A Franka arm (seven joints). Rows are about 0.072 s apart.
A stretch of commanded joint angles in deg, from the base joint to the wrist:
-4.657 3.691 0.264 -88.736 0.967 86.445 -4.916
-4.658 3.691 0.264 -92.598 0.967 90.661 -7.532
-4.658 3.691 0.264 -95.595 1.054 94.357 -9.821
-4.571 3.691 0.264 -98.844 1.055 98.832 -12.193
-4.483 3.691 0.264 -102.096 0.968 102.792 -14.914
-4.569 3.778 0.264 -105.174 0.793 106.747 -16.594
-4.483 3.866 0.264 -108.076 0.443 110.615 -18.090
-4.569 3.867 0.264 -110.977 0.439 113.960 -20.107
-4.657 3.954 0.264 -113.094 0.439 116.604 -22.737
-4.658 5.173 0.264 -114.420 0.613 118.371 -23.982
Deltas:
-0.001 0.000 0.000 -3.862 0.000 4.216 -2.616
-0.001 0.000 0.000 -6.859 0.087 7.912 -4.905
0.086 0.000 0.000 -10.108 0.088 12.387 -7.277
0.174 0.000 0.000 -13.360 0.001 16.347 -9.998
0.088 0.087 0.000 -16.438 -0.174 20.302 -11.678
0.174 0.175 0.000 -19.340 -0.524 24.170 -13.174
0.088 0.176 0.000 -22.241 -0.528 27.515 -15.191
0.000 0.263 0.000 -24.358 -0.528 30.159 -17.821
-0.001 1.482 0.000 -25.684 -0.354 31.926 -19.066

